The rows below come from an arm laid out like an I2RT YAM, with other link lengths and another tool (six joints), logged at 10 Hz.
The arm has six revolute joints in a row. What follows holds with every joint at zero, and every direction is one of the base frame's.
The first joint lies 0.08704 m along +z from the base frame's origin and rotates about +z.
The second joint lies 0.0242 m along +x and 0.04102 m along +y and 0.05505 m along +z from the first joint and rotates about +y.
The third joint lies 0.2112 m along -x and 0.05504 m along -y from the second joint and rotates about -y.
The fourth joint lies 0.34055 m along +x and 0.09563 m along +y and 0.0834 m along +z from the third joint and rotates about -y.
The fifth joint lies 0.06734 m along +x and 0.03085 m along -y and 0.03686 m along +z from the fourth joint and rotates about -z.
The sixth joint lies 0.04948 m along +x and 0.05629 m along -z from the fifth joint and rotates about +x.
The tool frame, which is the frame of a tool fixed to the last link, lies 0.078 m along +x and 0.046 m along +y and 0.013 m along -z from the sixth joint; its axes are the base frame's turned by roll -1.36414, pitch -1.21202 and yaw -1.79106 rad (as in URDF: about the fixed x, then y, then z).
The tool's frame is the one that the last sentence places.
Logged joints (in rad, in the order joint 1, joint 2, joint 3, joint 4, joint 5, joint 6), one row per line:
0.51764 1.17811 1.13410 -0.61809 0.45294 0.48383
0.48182 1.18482 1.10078 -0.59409 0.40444 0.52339
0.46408 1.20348 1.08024 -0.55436 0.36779 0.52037
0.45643 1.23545 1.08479 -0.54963 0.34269 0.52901
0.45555 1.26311 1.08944 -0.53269 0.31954 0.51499
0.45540 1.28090 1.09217 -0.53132 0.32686 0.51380
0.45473 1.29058 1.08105 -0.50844 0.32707 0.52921
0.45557 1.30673 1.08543 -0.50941 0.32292 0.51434
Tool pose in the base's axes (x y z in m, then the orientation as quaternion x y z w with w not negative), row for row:
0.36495 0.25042 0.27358 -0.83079 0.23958 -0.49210 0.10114
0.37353 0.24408 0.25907 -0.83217 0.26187 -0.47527 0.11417
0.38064 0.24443 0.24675 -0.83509 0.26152 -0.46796 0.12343
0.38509 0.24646 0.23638 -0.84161 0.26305 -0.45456 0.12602
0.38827 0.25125 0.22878 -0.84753 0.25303 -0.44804 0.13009
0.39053 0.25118 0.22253 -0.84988 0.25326 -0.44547 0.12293
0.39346 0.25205 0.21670 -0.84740 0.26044 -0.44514 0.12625
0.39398 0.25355 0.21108 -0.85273 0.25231 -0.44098 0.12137
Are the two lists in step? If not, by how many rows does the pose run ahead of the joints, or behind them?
They are in step.
